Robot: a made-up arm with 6 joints. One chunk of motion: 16 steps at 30 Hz.
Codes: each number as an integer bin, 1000 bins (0 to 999) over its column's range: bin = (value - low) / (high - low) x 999, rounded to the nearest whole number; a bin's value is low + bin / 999 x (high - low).
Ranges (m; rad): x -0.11..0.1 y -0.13..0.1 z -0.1..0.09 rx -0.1..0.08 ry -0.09..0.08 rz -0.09..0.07
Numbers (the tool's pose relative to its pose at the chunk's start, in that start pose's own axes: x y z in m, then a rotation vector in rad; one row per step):
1: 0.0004 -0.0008 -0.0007 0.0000 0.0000 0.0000
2: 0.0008 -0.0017 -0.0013 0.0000 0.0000 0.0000
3: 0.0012 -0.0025 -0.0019 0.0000 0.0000 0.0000
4: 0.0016 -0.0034 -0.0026 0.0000 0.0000 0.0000
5: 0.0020 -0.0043 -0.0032 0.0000 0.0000 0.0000
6: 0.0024 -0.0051 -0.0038 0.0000 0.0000 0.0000
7: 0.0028 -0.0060 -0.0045 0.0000 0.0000 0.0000
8: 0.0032 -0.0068 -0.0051 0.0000 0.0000 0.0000
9: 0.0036 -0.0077 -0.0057 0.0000 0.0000 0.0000
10: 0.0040 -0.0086 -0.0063 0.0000 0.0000 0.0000
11: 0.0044 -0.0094 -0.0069 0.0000 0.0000 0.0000
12: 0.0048 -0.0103 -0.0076 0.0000 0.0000 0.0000
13: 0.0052 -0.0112 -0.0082 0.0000 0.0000 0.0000
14: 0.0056 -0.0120 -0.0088 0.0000 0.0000 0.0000
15: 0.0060 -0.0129 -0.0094 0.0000 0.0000 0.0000
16: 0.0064 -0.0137 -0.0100 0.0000 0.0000 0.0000
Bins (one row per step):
1: 525 561 522 555 529 562
2: 527 557 519 555 529 562
3: 529 554 516 555 529 562
4: 531 550 512 555 529 562
5: 533 546 509 555 529 562
6: 535 543 506 555 529 562
7: 537 539 502 555 529 562
8: 539 535 499 555 529 562
9: 540 531 496 555 529 562
10: 542 527 493 555 529 562
11: 544 524 490 555 529 562
12: 546 520 486 555 529 562
13: 548 516 483 555 529 562
14: 550 513 480 555 529 562
15: 552 509 476 555 529 562
16: 554 505 473 555 529 562

